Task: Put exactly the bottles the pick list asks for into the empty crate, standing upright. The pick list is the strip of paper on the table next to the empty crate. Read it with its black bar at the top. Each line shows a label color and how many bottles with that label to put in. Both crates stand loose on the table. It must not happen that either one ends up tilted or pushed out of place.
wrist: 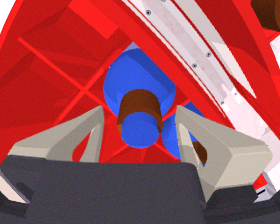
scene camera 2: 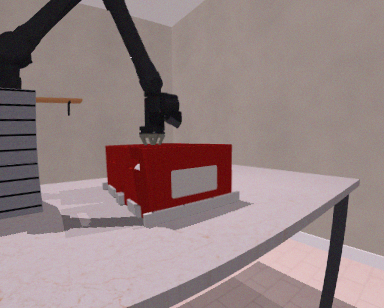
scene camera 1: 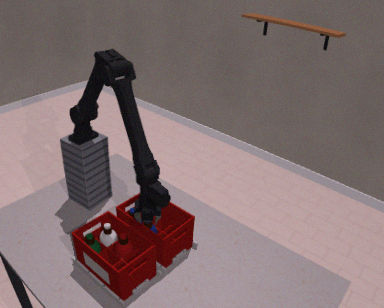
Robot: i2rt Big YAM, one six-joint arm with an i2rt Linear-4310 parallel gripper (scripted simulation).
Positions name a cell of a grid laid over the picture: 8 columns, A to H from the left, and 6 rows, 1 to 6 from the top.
Labels:
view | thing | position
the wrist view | my gripper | D4
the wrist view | red crate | C2
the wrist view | blue-label bottle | D3
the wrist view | blue-label bottle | E4

